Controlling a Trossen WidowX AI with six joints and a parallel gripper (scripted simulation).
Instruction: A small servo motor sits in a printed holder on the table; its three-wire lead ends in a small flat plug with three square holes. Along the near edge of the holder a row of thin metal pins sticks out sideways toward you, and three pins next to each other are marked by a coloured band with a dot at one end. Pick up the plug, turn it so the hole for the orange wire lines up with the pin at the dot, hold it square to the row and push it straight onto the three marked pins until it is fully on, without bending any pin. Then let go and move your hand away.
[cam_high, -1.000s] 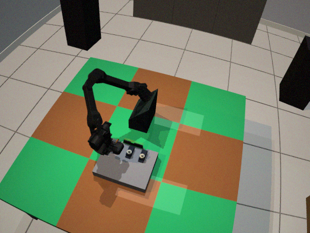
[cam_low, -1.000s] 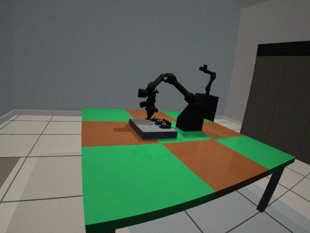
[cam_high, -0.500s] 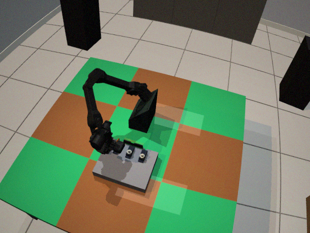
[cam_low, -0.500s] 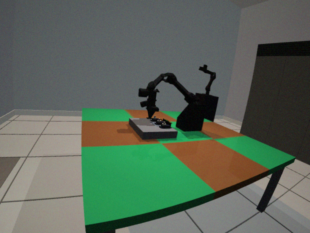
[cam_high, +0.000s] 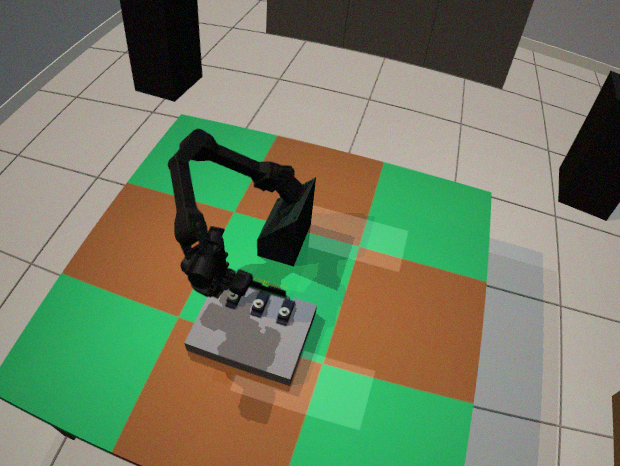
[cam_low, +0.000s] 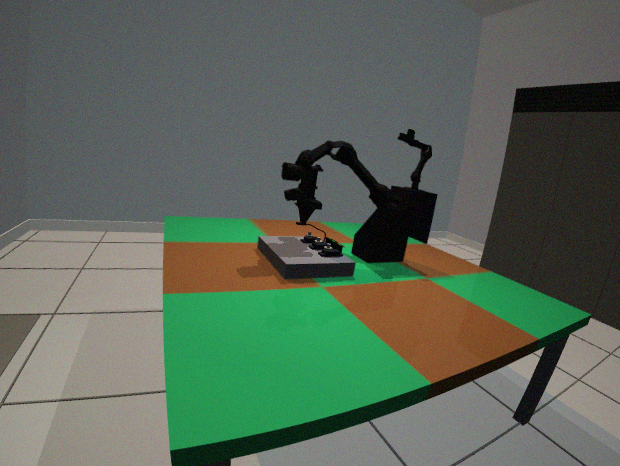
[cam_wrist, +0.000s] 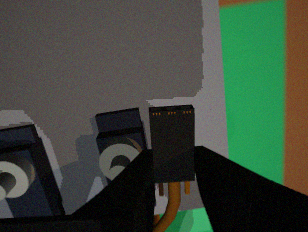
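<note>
Now: the coloured band 9 cm to the left of my gripper tip, 9 cm behind it and 4 cm below it. The rest, counted from my gripper tip: dark dot (9 cm to the left, 9 cm behind, 4 cm below); grey holder (11 cm to the left, 9 cm below, 6 cm ahead).
</note>
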